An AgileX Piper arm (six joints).
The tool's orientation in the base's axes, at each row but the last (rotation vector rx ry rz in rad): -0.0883 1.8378 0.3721; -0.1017 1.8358 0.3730; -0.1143 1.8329 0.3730; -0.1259 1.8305 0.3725; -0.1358 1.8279 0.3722; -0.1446 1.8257 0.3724
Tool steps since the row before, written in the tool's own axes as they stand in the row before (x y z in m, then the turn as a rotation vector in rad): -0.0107 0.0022 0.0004 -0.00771 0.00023 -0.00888; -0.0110 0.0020 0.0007 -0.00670 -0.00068 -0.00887; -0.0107 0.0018 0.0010 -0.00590 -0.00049 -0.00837; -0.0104 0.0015 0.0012 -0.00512 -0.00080 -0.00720; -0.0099 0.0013 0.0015 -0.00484 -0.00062 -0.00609; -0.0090 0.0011 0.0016 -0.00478 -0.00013 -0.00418
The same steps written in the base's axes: 0.0030 0.0008 0.0105 -0.00594 -0.00342 0.00956; 0.0034 0.0008 0.0106 -0.00599 -0.00415 0.00842; 0.0036 0.0008 0.0103 -0.00582 -0.00373 0.00757; 0.0037 0.0007 0.0099 -0.00489 -0.00357 0.00649; 0.0039 0.0007 0.0093 -0.00400 -0.00302 0.00598; 0.0037 0.0007 0.0084 -0.00242 -0.00193 0.00555
